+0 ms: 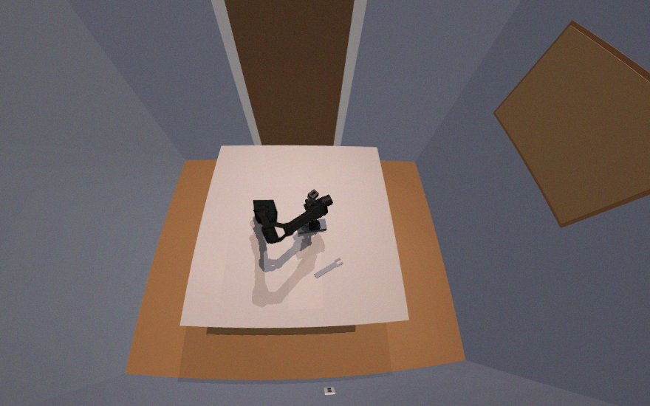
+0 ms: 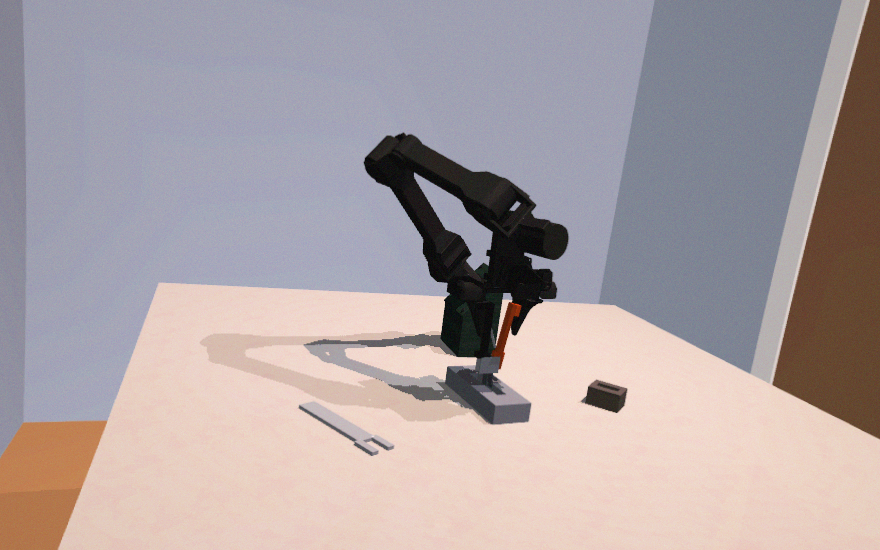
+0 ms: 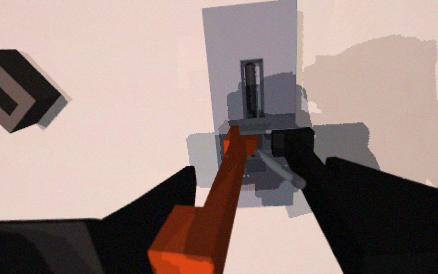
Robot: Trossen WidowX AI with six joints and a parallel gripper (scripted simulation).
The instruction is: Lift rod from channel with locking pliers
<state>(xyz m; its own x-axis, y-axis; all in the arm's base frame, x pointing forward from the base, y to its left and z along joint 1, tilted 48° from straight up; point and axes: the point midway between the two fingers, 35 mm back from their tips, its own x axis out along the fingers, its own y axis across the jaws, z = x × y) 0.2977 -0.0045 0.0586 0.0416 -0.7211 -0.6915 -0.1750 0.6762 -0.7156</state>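
Now: gripper tip 1 cm to the left of the grey channel block and 10 cm above it. Also, from my gripper tip: brown holster 23 cm to the left, 11 cm below; then flat grey forked bar 13 cm ahead, 25 cm to the right, 12 cm below.
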